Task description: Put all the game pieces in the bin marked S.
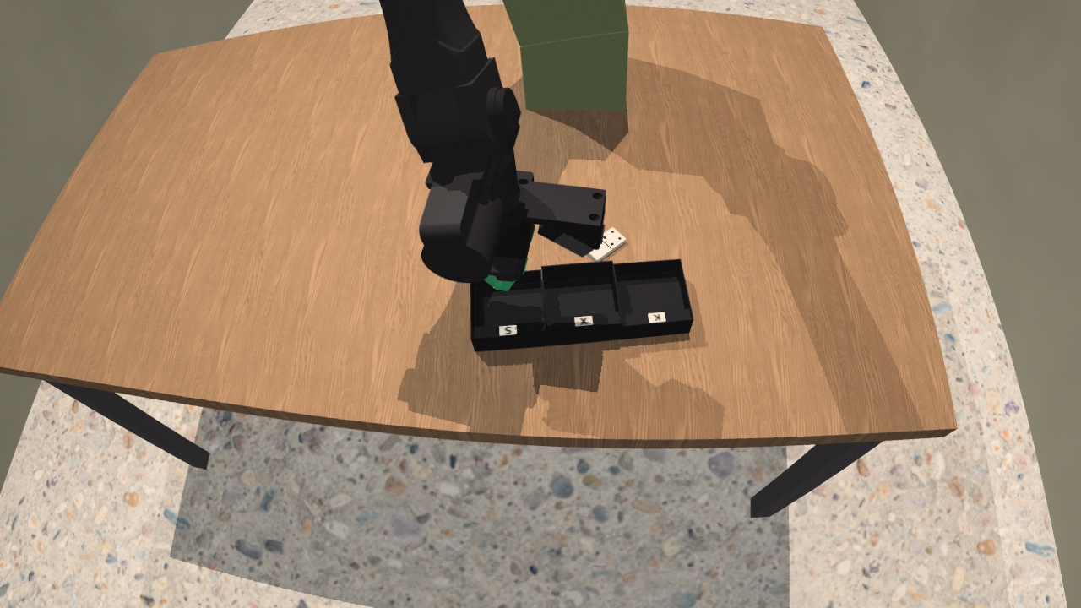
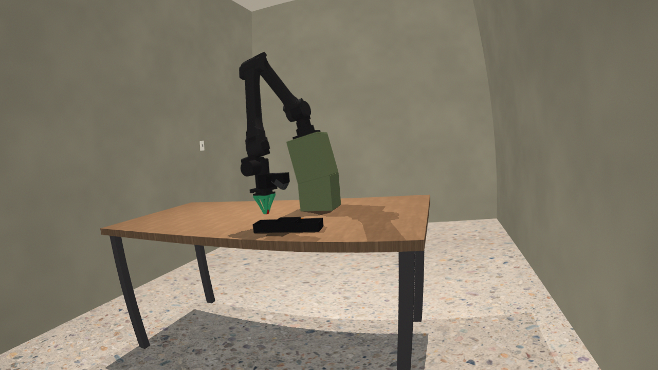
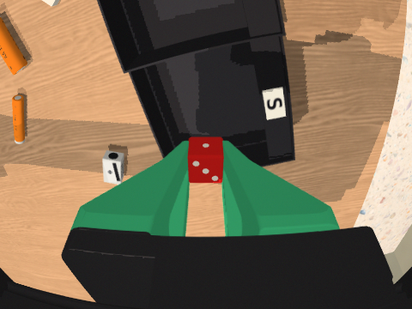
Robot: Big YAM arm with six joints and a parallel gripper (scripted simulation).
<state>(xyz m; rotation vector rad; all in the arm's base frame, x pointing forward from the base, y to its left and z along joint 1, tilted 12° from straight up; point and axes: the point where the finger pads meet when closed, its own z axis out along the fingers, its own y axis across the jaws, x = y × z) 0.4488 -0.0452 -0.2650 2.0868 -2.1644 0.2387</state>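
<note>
My hand is 110 mm past the white domino, 110 mm to the right of it and 70 mm above it. From my hand the other things lie so: red die right at my hand; then black bin marked S 10 mm behind, 80 mm to the left, 50 mm below; then grey-white sharpener 80 mm behind, 50 mm to the right, 60 mm below.
</note>
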